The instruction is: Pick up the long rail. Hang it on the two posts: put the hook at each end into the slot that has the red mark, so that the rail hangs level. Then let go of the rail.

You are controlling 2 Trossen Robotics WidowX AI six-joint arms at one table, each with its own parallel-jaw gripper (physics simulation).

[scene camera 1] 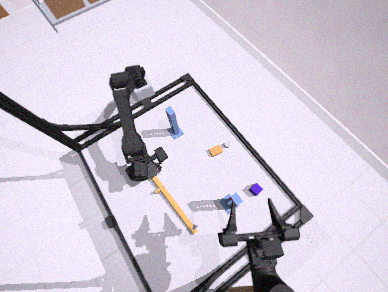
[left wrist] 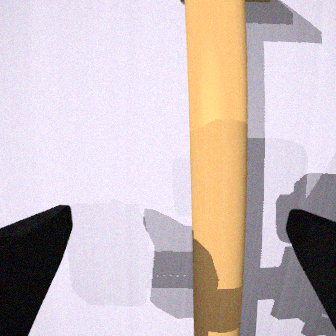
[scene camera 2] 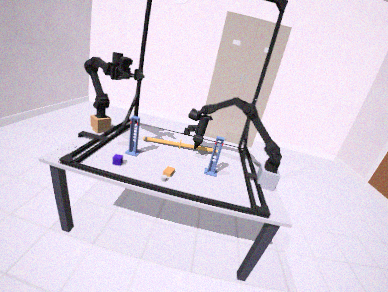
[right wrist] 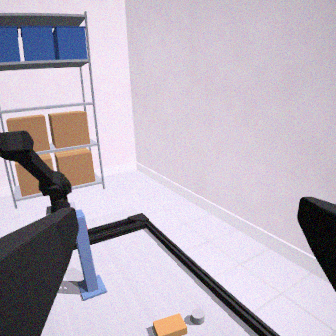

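Pixels of known places: left gripper, fingertip midpoint: (left wrist: 182, 218) (scene camera 2: 195, 146); right gripper, fingertip midpoint: (scene camera 1: 251, 199) (scene camera 2: 137, 76) (right wrist: 188, 213); left arm's base, link origin: (scene camera 1: 140, 82) (scene camera 2: 270, 169); right arm's base, link origin: (scene camera 2: 100, 116).
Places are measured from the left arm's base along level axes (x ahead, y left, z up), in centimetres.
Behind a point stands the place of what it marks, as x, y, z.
Observation:
The long orange rail (scene camera 1: 172, 202) @[64.0, -12.7, -6.8] (scene camera 2: 165, 143) @[64.9, -11.1, -8.5] (left wrist: 217, 100) @[50.3, -15.0, -6.3] lies on the table. A blue post (scene camera 1: 173, 121) @[33.3, 4.7, 4.9] (scene camera 2: 215, 157) @[30.5, 3.9, -0.5] (right wrist: 86, 252) @[33.3, 5.4, 2.0] stands near the left arm. The other blue post (scene camera 1: 231, 201) @[76.6, 8.6, 5.9] (scene camera 2: 134, 136) @[77.1, 8.8, 0.4] stands near the right arm. Red marks show near the post tops in scene camera 2. My left gripper (scene camera 2: 198, 146) @[45.5, -14.3, -5.8] (left wrist: 182, 218) @[45.5, -14.3, -5.8] is open, pointing down close above the rail's end part, with the rail between its spread fingertips but not gripped; its fingers are hidden in scene camera 1. My right gripper (scene camera 1: 251, 201) @[78.9, 8.6, 32.2] (right wrist: 188, 213) @[78.9, 8.6, 32.2] is open and empty, high above the table edge.
A purple cube (scene camera 1: 256, 189) @[77.4, 23.5, -6.1] (scene camera 2: 117, 159) @[76.3, 25.7, -6.6] lies by the right-arm post. An orange block (scene camera 1: 215, 150) @[51.5, 17.5, -8.0] (scene camera 2: 169, 171) @[50.9, 19.2, -8.0] (right wrist: 170, 325) @[51.9, 18.0, -8.0] and a small grey cylinder (scene camera 1: 225, 145) @[51.6, 23.4, -8.2] (scene camera 2: 164, 178) @[51.0, 25.5, -8.4] (right wrist: 198, 316) @[52.5, 24.1, -8.0] lie between the posts' sides. A black frame (scene camera 1: 245, 142) @[55.2, 33.1, -8.1] (right wrist: 200, 271) @[39.7, 32.0, -8.4] borders the table.

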